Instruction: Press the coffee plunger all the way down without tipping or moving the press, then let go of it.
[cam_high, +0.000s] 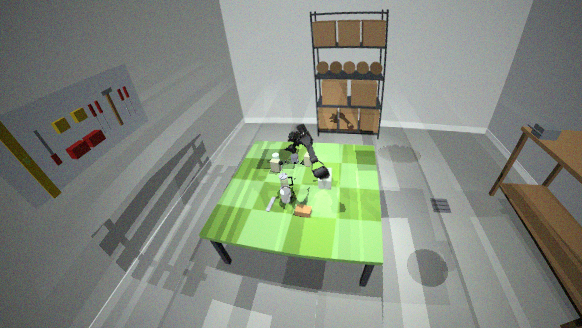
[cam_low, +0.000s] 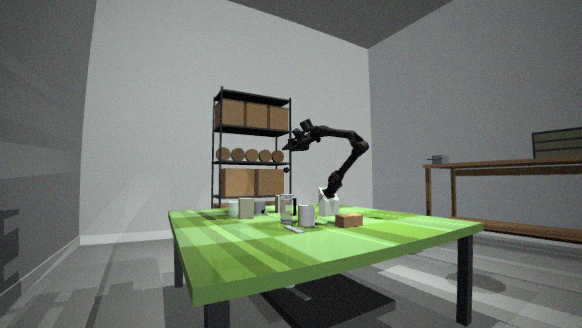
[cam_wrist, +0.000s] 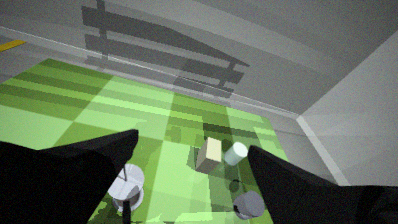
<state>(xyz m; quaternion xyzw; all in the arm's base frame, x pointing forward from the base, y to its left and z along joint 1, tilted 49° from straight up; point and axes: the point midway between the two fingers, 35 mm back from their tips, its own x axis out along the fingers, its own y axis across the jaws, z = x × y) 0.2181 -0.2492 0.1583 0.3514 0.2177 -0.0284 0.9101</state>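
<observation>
Now: the coffee press 30 mm ahead of my gripper tip, 70 mm to the left of it and 250 mm below it. From my gripper tip the other things lie so: orange-brown box 120 mm behind, 340 mm to the left, 350 mm below.
</observation>
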